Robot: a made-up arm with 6 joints. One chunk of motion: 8 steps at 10 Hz.
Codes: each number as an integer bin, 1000 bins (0 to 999) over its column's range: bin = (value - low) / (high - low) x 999, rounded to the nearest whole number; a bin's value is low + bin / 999 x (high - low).
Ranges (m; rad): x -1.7..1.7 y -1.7..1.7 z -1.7..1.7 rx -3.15..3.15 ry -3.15..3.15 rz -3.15..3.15
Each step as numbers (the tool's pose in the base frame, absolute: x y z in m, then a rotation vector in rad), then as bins.
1 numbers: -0.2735 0.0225 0.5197 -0.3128 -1.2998 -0.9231
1 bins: 419 506 652 450 293 353
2 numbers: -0.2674 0.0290 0.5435 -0.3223 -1.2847 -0.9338
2 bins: 421 508 659 448 296 351
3 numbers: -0.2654 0.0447 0.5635 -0.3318 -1.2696 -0.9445
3 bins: 422 513 665 447 298 350
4 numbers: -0.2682 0.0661 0.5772 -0.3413 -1.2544 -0.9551
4 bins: 421 519 669 445 301 348
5 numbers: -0.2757 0.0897 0.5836 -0.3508 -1.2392 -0.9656
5 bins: 418 526 671 444 303 346
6 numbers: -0.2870 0.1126 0.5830 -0.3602 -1.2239 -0.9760
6 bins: 415 533 671 442 305 345
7 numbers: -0.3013 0.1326 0.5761 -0.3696 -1.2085 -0.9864
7 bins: 411 538 669 441 308 343
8 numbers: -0.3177 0.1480 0.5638 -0.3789 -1.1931 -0.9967
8 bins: 406 543 665 439 310 341
